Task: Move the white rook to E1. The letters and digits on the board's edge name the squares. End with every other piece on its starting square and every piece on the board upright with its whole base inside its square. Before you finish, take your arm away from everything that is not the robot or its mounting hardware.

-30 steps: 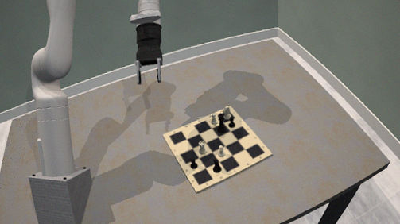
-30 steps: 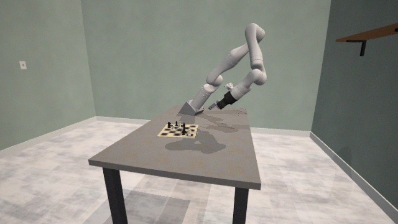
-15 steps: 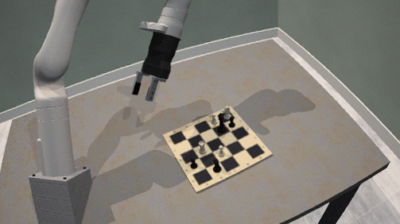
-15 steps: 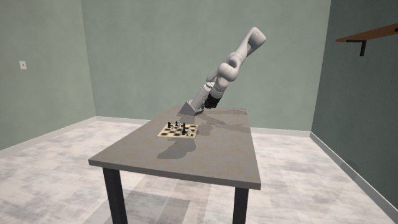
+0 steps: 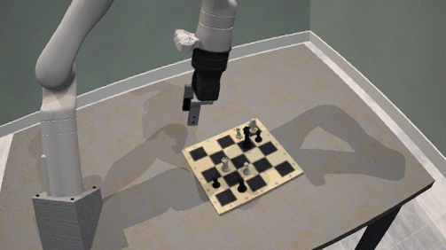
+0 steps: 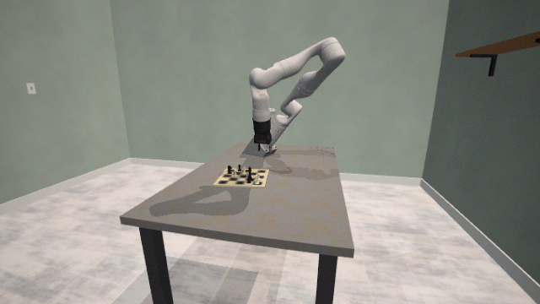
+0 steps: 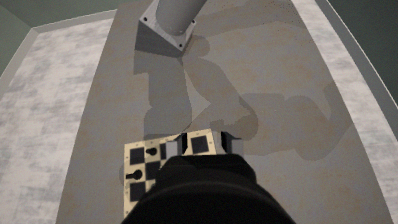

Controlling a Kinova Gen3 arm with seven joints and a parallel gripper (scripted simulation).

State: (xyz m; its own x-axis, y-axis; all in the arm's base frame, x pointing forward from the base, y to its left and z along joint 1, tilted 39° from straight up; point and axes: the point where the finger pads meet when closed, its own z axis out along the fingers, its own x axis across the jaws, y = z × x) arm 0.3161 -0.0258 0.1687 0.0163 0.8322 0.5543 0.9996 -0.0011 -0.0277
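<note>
Now: the rook 40 mm ahead of my hand, 90 mm to the right of it and 110 mm below it. From my hand the other things lie so: small chessboard (80 mm ahead, 80 mm to the right, 130 mm below).
</note>
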